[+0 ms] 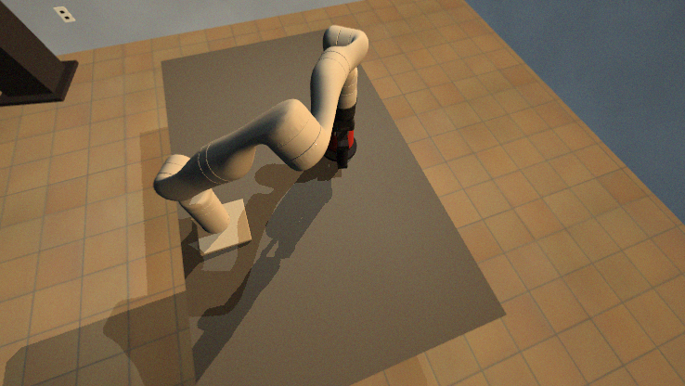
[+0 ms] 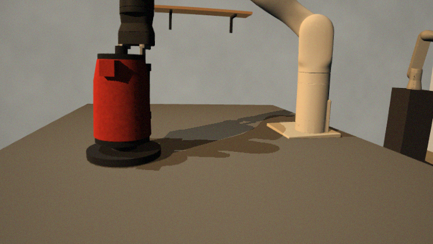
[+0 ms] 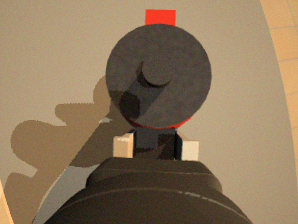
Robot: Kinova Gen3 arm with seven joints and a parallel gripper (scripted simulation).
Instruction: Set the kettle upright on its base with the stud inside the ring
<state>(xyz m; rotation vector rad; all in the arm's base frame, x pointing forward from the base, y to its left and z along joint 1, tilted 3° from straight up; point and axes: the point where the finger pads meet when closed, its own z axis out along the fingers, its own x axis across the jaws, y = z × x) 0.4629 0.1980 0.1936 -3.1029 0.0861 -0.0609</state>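
The red kettle lies 5 cm below my hand and 3 cm to the left of it. Also, from my hand: black base (17 cm below, 6 cm to the left).
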